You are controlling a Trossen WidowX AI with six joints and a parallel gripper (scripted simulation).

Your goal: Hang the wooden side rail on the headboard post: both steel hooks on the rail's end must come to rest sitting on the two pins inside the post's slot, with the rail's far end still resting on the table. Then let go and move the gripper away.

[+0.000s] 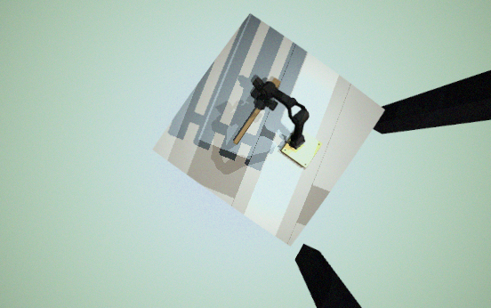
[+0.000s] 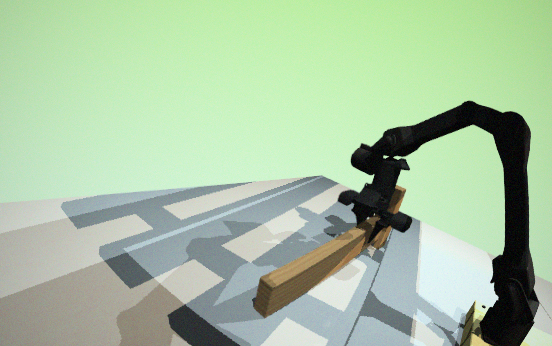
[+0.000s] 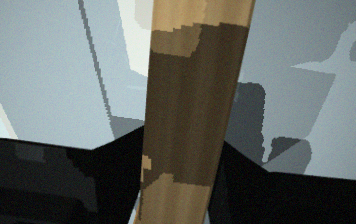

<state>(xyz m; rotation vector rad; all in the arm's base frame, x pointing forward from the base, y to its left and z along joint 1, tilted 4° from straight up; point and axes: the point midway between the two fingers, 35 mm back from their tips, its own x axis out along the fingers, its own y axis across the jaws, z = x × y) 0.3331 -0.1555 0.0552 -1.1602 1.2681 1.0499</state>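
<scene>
My gripper tip is 2 cm past the wooden headboard post, 11 cm to the left of it and 5 cm below it.
</scene>
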